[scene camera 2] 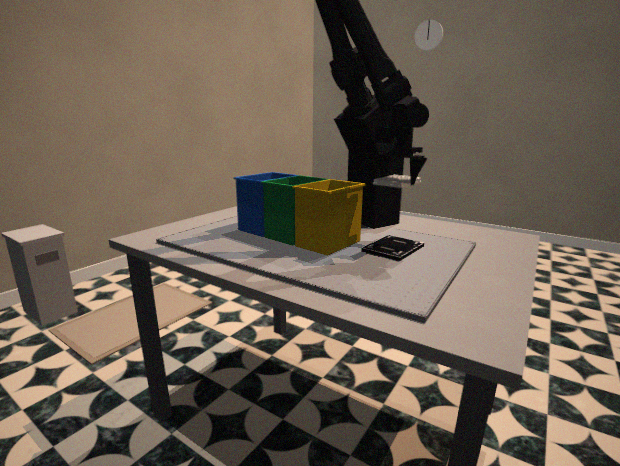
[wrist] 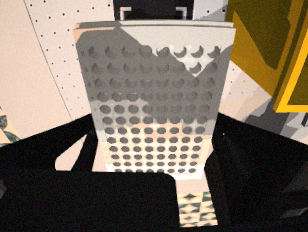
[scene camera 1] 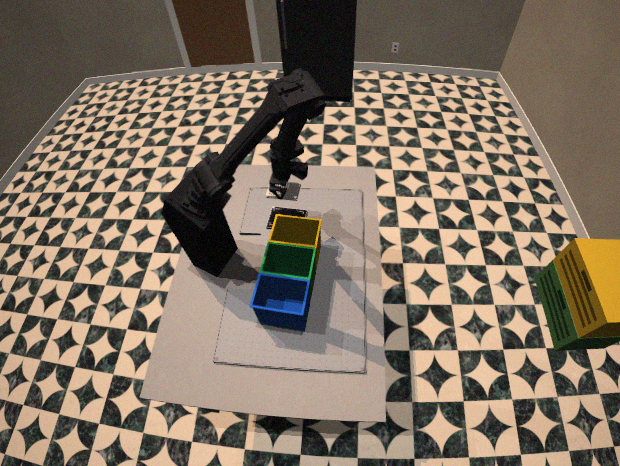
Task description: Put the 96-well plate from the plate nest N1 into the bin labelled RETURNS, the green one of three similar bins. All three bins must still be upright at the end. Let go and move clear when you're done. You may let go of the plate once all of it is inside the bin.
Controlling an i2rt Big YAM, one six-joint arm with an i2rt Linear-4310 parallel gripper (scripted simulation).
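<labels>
Scene camera 2 shows a green bin and a blue bin. Scene camera 1 shows the green bin and the blue bin too. In the wrist view the green bin is out of frame, and in the wrist view the blue bin is out of frame. On the green bin, (scene camera 2: 279,199) and (scene camera 1: 312,269) are the same spot. On the blue bin, (scene camera 2: 250,204) and (scene camera 1: 306,305) are the same spot.
</labels>
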